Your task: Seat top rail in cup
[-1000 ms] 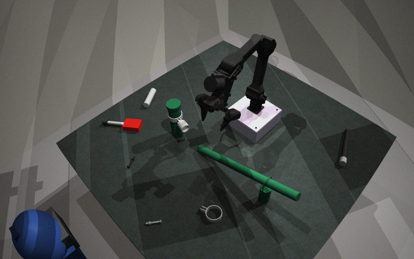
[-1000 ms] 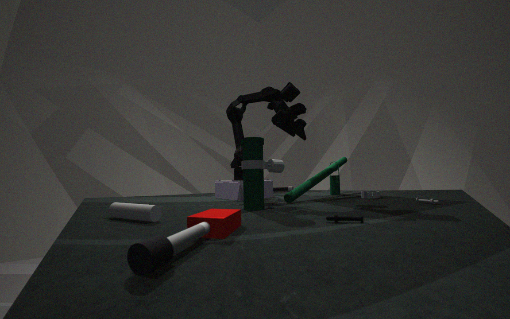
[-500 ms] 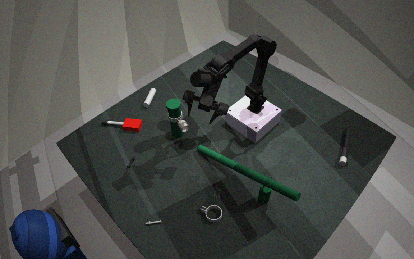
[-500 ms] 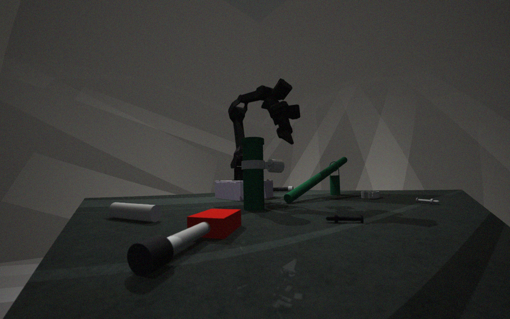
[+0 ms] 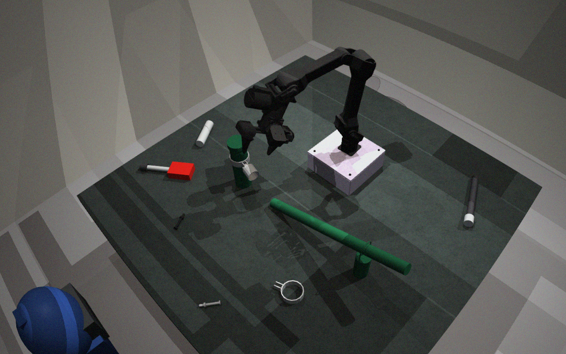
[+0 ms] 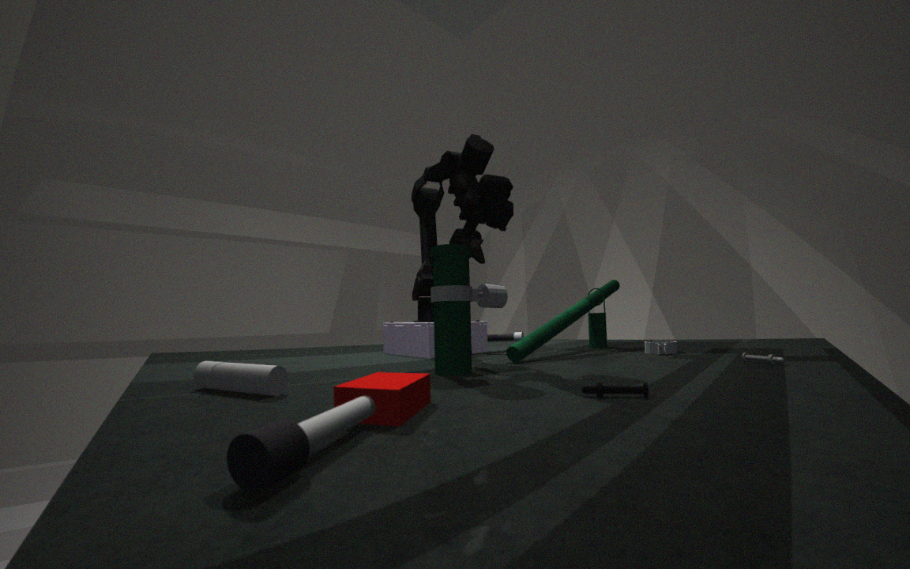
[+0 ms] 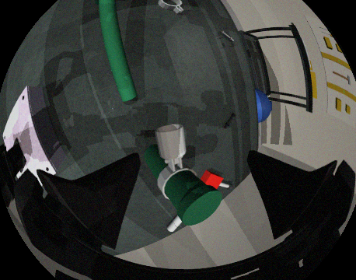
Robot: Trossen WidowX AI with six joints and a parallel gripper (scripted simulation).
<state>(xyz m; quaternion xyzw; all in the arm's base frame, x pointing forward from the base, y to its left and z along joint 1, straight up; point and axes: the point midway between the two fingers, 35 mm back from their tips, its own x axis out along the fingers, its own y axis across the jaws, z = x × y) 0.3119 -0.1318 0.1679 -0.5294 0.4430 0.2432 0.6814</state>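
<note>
The rail-end cup is 90 mm below my gripper tip, 40 mm to the right of it and 10 mm ahead of it. From my gripper tip the other things lie so: white cylinder: 400 mm to the right, 200 mm below, 80 mm behind; then black bolt: 270 mm ahead, 210 mm below, 140 mm to the right; then short green post: 440 mm to the left, 110 mm below, 20 mm ahead.
</note>
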